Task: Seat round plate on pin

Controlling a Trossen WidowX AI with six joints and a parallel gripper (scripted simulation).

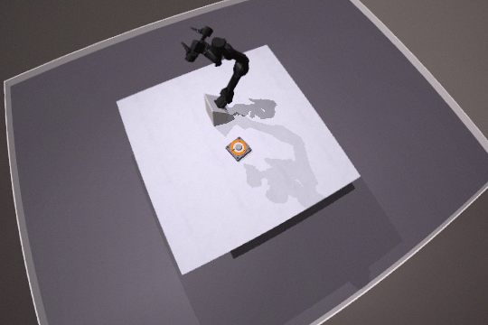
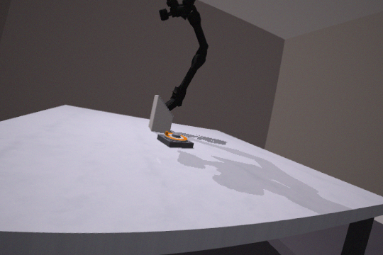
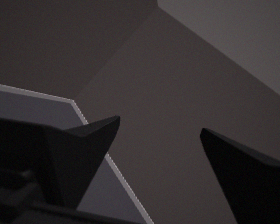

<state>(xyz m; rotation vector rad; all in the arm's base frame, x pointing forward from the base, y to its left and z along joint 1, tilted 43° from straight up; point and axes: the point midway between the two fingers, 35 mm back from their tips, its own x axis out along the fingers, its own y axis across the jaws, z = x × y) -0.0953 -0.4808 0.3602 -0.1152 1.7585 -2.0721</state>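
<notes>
The round plate lies 710 mm below my gripper tip, 380 mm ahead of it and 80 mm to the left of it. Round my gripper tip: dark square base 720 mm below, 380 mm ahead, 110 mm to the left.
</notes>
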